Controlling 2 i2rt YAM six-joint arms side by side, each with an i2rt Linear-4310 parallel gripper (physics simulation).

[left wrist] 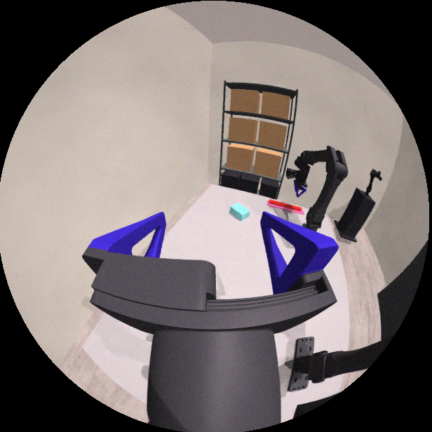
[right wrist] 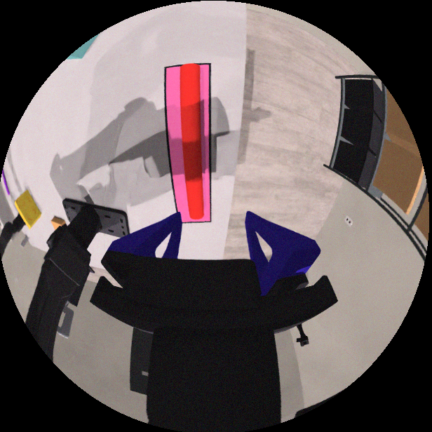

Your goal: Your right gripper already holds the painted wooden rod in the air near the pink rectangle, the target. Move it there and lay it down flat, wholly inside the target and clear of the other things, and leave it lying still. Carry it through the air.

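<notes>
The red rod (left wrist: pixel 285 205) (right wrist: pixel 191 115) lies flat on the pink rectangle (left wrist: pixel 300 212) (right wrist: pixel 173 95). In the right wrist view its near end is inside the outline; its far end is very close to the outline's far edge, and I cannot tell whether it is wholly inside. My right gripper (right wrist: pixel 213 216) (left wrist: pixel 296 193) is open and empty, raised above the table near the rod's near end. My left gripper (left wrist: pixel 212 216) is wide open and empty, far from the rod.
A turquoise block (left wrist: pixel 239 211) (right wrist: pixel 84 49) lies on the table, apart from the pink rectangle. A yellow piece (right wrist: pixel 27 208) and an orange piece (right wrist: pixel 58 222) show at the left of the right wrist view. A shelf rack (left wrist: pixel 223 127) with boxes stands beyond the table.
</notes>
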